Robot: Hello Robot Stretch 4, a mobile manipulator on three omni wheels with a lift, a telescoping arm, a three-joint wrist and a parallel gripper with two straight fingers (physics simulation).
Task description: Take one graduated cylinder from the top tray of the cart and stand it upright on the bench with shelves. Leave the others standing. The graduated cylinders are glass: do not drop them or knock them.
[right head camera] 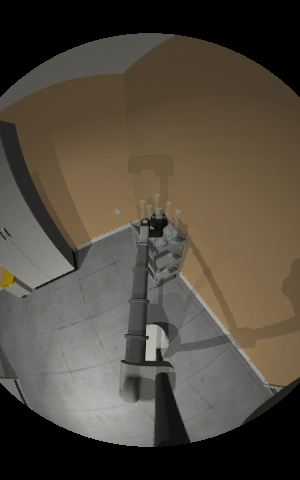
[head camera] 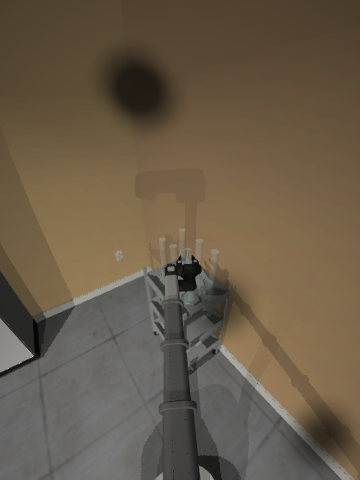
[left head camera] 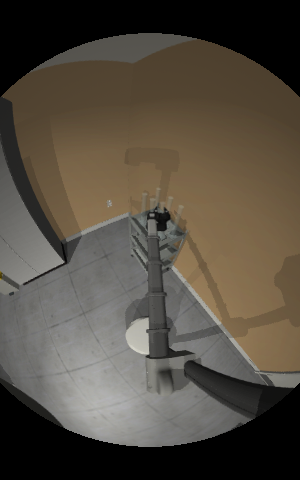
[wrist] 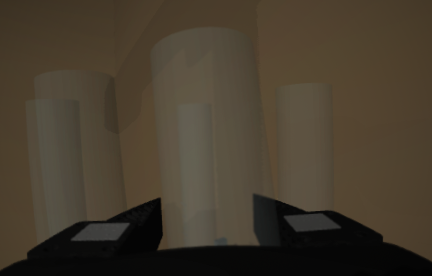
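Several pale glass graduated cylinders stand upright on the top tray of the grey cart (head camera: 225,300) (left head camera: 133,232) (right head camera: 183,246) in the room's corner. My gripper (head camera: 188,261) (left head camera: 162,214) (right head camera: 158,218) (wrist: 207,214) is open at the tray, level with the cylinders. In the wrist view its two black fingers flank the nearest cylinder (wrist: 207,123) (head camera: 187,254), which fills the gap between them; I cannot tell whether they touch it. Other cylinders stand behind it to the right (wrist: 303,141) (head camera: 214,257) and left (wrist: 74,141) (head camera: 162,250). The bench with shelves is not in view.
The cart stands tight against two tan walls. A white baseboard (head camera: 274,407) runs along the right wall. A large grey-and-white cabinet (head camera: 13,343) (left head camera: 21,232) (right head camera: 28,232) stands at the far left. My telescoping arm (head camera: 176,364) reaches over the grey tiled floor.
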